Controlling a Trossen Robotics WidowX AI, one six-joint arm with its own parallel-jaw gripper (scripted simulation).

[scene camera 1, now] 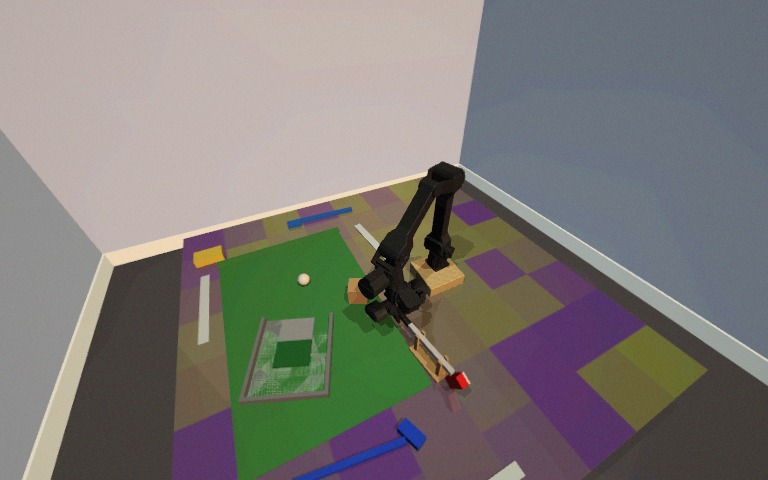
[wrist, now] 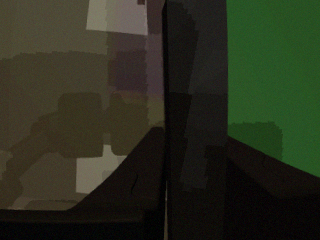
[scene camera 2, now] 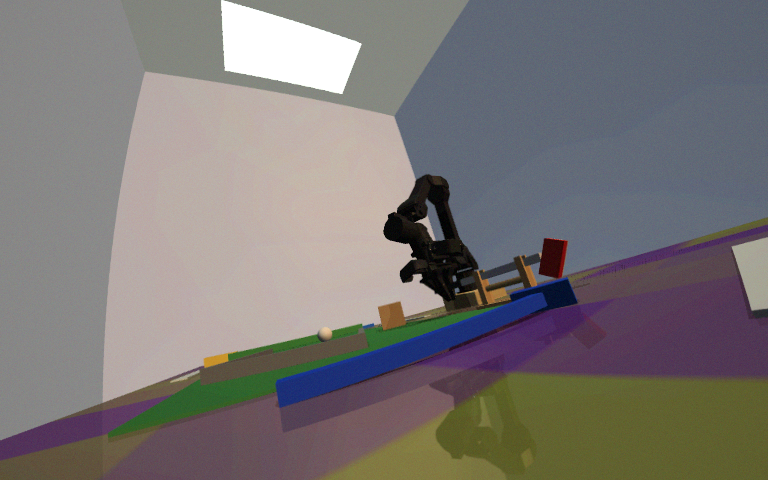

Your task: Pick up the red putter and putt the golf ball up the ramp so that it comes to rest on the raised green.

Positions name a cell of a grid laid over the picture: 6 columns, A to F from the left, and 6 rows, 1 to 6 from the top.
Note:
I see my gripper (scene camera 2: D4), a blue putter (scene camera 2: E4) and a wooden stand (scene camera 2: E4).
My gripper also shows in scene camera 1 (scene camera 1: D5) and in the wrist view (wrist: D4). The wooden stand shows as well in scene camera 1 (scene camera 1: D5). The wrist view misses the blue putter: it is out of frame.

